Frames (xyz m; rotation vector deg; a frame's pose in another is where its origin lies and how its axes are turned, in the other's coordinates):
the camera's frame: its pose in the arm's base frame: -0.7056 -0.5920 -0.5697 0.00 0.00 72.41
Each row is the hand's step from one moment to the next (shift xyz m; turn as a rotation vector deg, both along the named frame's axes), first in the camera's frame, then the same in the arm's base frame.
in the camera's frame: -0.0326 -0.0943 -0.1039 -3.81 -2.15 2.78
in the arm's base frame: 0.0800 -0.0596 -0.1039 0.90 -4.28 2.78
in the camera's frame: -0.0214 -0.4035 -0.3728 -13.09 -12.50 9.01
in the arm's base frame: 0.3782 -0.1423 -0.3728 7.96 -16.26 9.01
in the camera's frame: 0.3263 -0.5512 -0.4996 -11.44 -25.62 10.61
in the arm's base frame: 0.6240 0.1445 -0.4996 20.96 -18.65 10.61
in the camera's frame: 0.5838 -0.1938 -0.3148 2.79 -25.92 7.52
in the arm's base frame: 0.3612 0.4979 -0.3148 25.55 -5.17 7.52
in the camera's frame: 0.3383 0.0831 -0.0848 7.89 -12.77 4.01
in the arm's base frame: 0.0230 0.3476 -0.0848 14.56 3.66 4.01
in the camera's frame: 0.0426 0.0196 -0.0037 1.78 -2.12 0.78
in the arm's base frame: -0.0058 0.0465 -0.0037 2.56 1.06 0.78
